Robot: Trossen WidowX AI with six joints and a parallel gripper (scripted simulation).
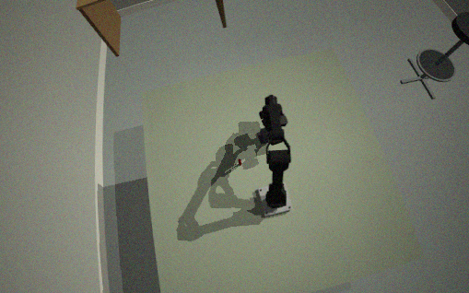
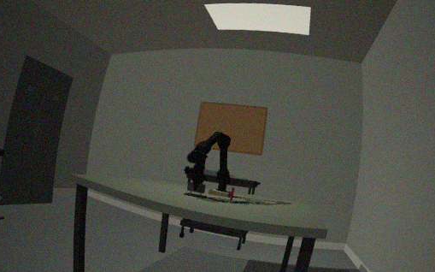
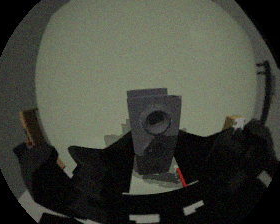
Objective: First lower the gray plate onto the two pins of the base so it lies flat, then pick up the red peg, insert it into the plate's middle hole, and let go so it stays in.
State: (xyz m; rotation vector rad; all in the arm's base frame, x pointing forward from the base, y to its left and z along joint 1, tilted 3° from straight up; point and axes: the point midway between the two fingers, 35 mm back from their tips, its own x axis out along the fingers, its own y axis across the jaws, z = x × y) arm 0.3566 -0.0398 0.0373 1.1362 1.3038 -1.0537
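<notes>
The red peg lies 180 mm to the left of my gripper tip, 140 mm behind it and 10 mm above it. Round my gripper tip: gray plate (30 mm above).
</notes>
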